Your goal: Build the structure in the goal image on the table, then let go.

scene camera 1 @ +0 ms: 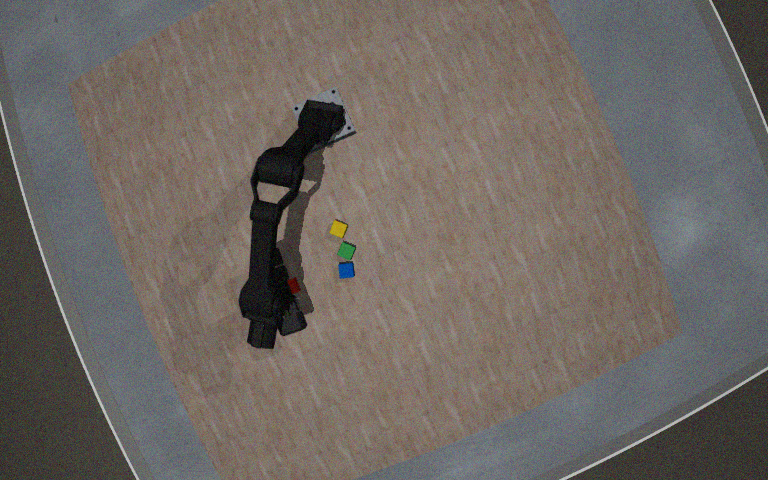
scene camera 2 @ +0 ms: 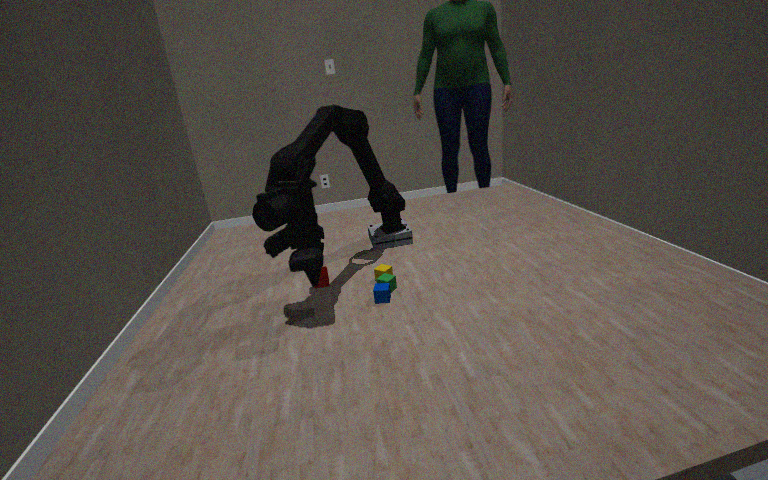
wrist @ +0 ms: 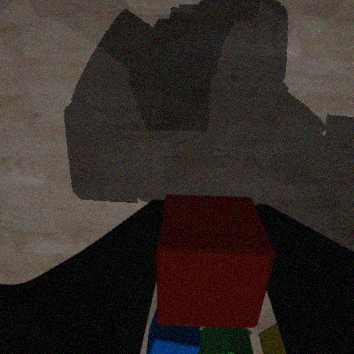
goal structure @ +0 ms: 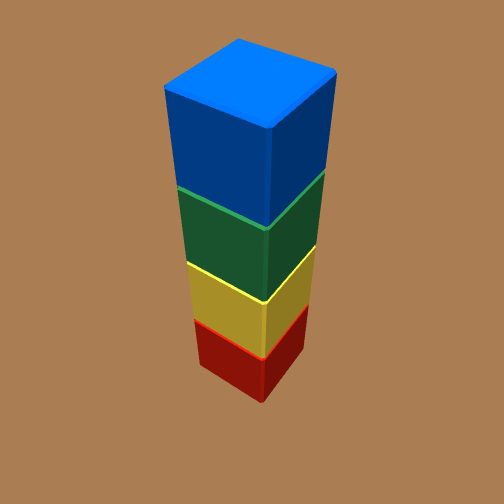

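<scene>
My gripper [wrist: 208,213] is shut on a red cube [scene camera 1: 293,285] [scene camera 2: 323,277] [wrist: 212,280], with one dark finger on each side of it in the wrist view. The red cube seems to be held above the table, left of the other cubes in both scene views. A yellow cube [scene camera 1: 338,228] [scene camera 2: 382,272], a green cube [scene camera 1: 346,250] [scene camera 2: 387,281] and a blue cube [scene camera 1: 346,270] [scene camera 2: 381,293] sit on the table in a slightly bent row, close together. Parts of the blue, green and yellow cubes show at the wrist view's bottom edge.
The arm's grey base plate [scene camera 1: 333,93] [scene camera 2: 390,238] stands beyond the yellow cube. The black arm arches from it to the gripper and casts a shadow on the wood-patterned surface [scene camera 1: 481,226] [scene camera 2: 509,339]. A person in a green top [scene camera 2: 461,45] stands at the back.
</scene>
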